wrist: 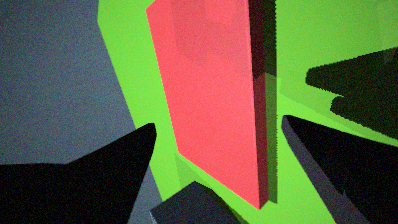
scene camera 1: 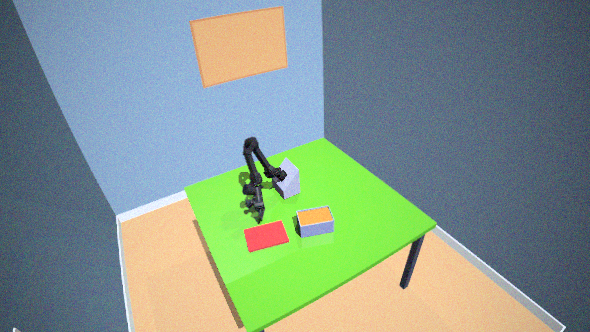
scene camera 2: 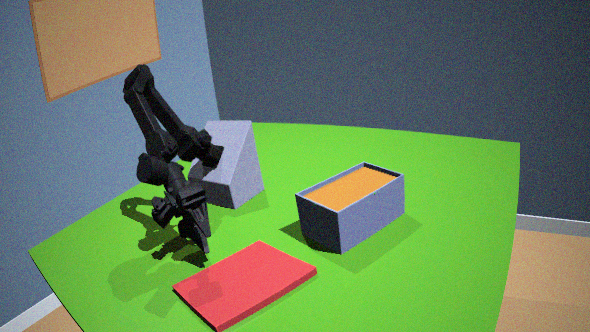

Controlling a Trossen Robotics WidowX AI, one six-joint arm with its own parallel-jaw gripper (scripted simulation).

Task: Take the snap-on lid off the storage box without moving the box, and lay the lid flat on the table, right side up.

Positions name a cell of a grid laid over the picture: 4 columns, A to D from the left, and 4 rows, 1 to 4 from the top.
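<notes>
Scene camera 1 gives me a red lid (scene camera 1: B3). In scene camera 2 there's my gripper (scene camera 2: B3), which is open and holding nothing. And the wrist view has the lid (wrist: C2) along with the gripper (wrist: C3).
</notes>
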